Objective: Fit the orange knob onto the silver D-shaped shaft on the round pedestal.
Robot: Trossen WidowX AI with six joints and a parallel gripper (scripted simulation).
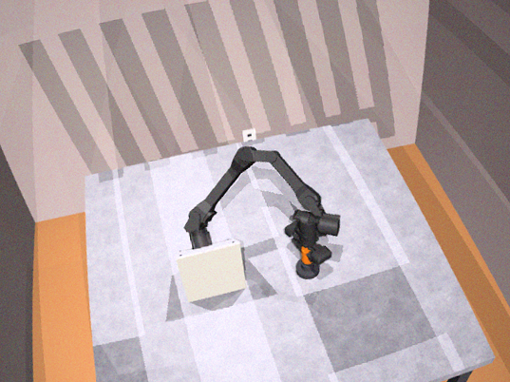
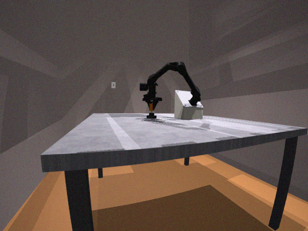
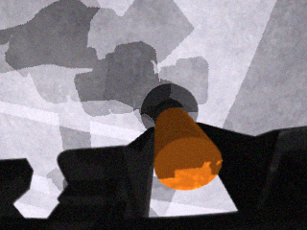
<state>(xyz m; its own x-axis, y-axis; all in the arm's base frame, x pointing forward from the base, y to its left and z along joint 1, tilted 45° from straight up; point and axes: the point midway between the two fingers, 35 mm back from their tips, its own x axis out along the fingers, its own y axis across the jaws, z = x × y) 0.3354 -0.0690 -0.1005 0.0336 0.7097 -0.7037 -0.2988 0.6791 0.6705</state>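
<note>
Now: gripper tip 40 mm above the dark round pedestal. Round my gripper tip: orange knob 30 mm above.
</note>
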